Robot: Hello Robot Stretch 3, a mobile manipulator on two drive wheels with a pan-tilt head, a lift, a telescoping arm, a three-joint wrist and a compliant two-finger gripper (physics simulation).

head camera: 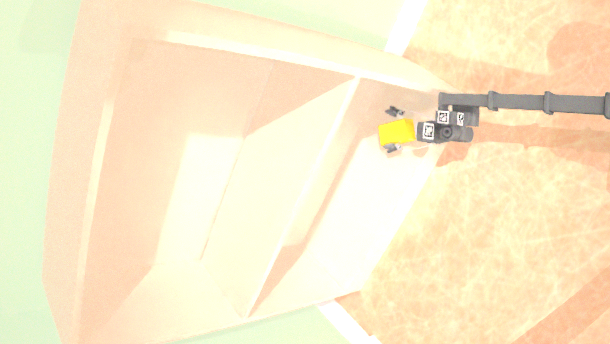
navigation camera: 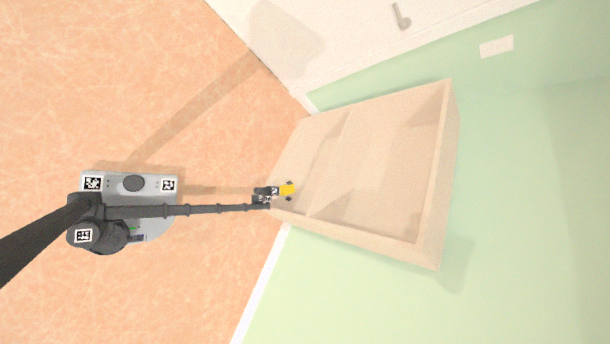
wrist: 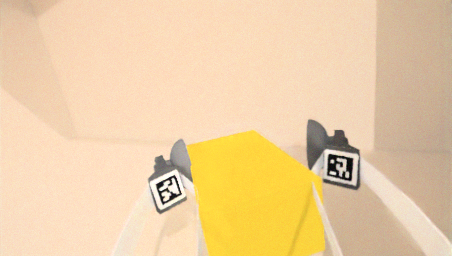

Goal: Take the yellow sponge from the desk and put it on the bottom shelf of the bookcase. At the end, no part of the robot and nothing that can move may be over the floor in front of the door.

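The yellow sponge (head camera: 396, 132) (navigation camera: 287, 189) (wrist: 253, 197) is a bright block held between my gripper's two fingers. My gripper (head camera: 393, 130) (navigation camera: 288, 190) (wrist: 246, 147) is shut on the sponge and reaches into the end compartment of the light wooden bookcase (head camera: 84, 170) (navigation camera: 440, 185) (wrist: 210, 70), the one nearest the floor. The sponge hangs just inside that compartment's opening. In the wrist view the compartment's back wall and side panel lie ahead of the sponge. I cannot tell whether the sponge touches the shelf board.
My telescoping arm (head camera: 533, 102) (navigation camera: 186, 209) stretches from the base (navigation camera: 131, 185), which stands on the orange floor. A white door (navigation camera: 357, 25) with a handle (navigation camera: 400, 18) is beyond the bookcase. A white baseboard (navigation camera: 260, 277) runs along the green wall.
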